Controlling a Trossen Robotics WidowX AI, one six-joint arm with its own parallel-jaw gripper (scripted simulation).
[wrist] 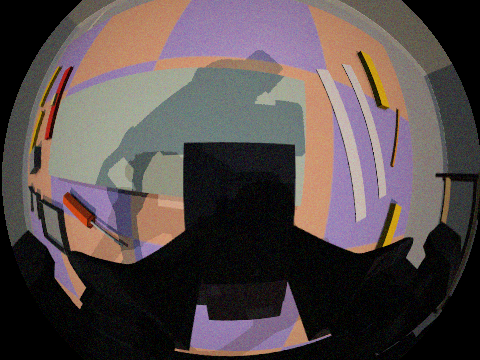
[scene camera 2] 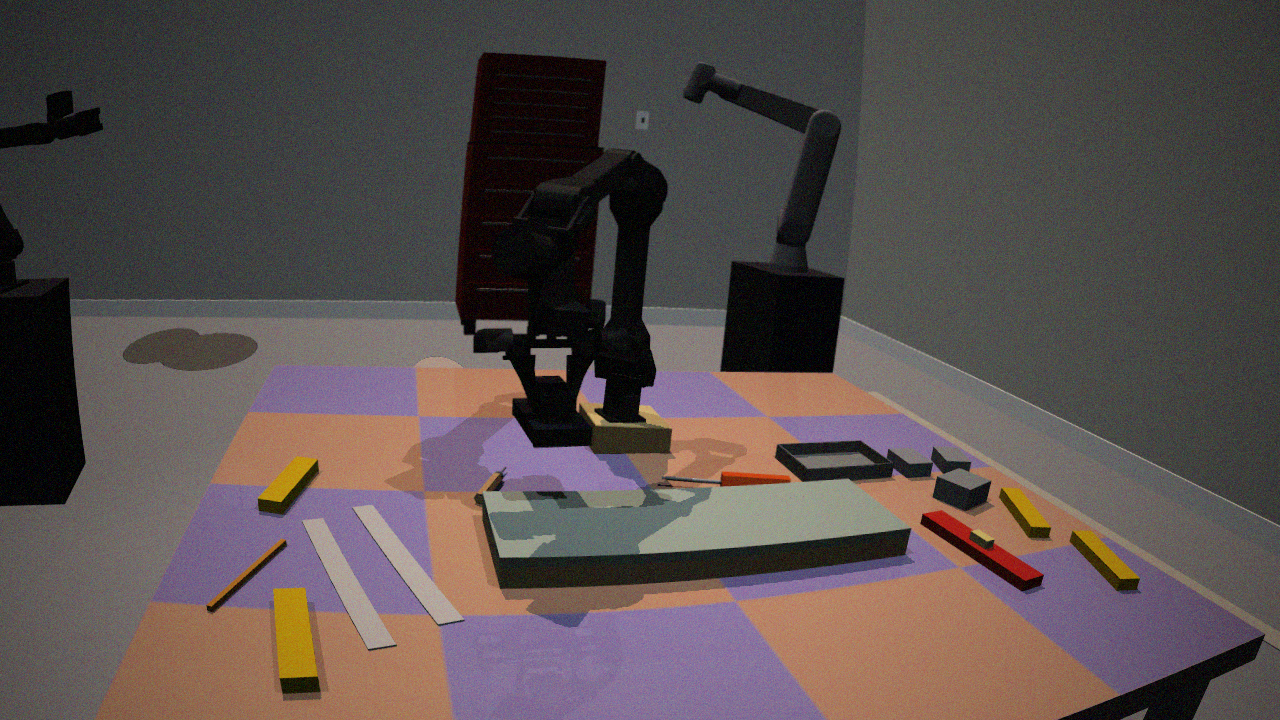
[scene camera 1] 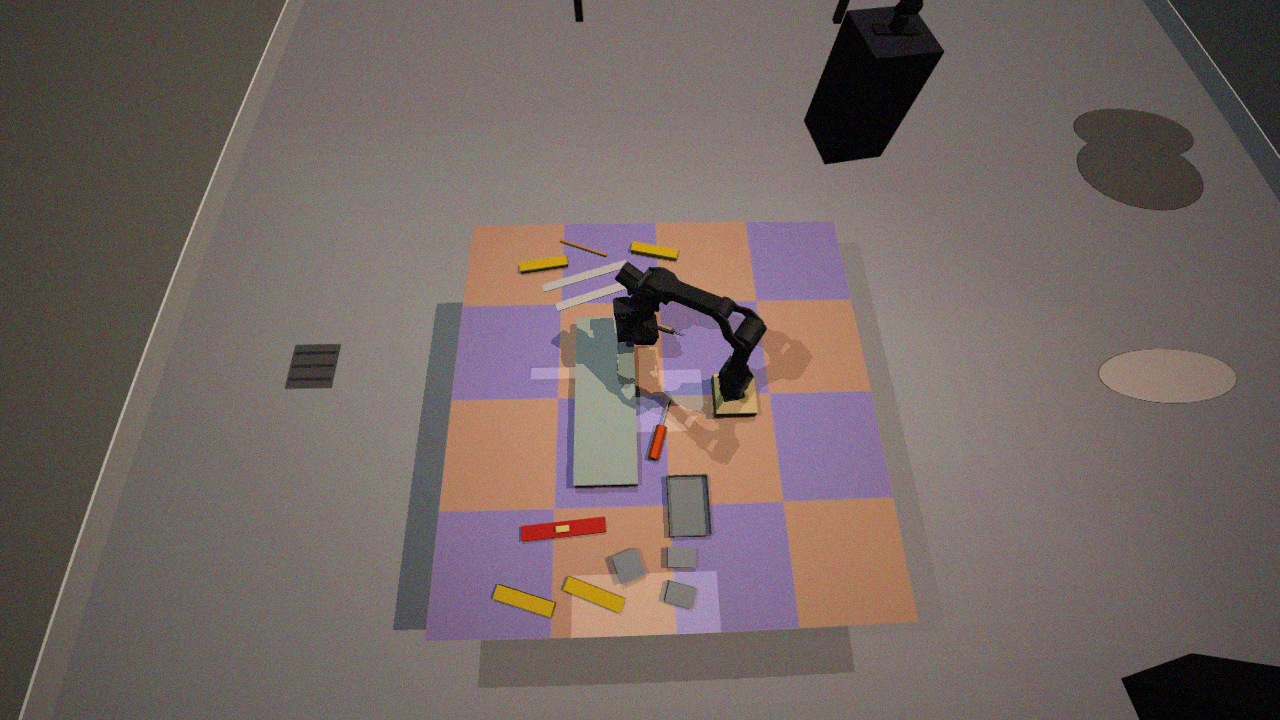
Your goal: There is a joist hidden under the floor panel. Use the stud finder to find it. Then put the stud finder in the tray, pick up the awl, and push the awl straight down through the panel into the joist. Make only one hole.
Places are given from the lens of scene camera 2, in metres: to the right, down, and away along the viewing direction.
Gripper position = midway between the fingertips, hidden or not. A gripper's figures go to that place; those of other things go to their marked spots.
my gripper (scene camera 2: 552,412): -0.10, 0.06, 1.01
stud finder (scene camera 2: 557,423): -0.10, 0.07, 0.98
pencil (scene camera 2: 247,574): -0.43, 0.23, 0.77
tray (scene camera 2: 812,461): 0.28, 0.17, 1.33
The marked spots on the tray and the pencil are 0.90 m apart.
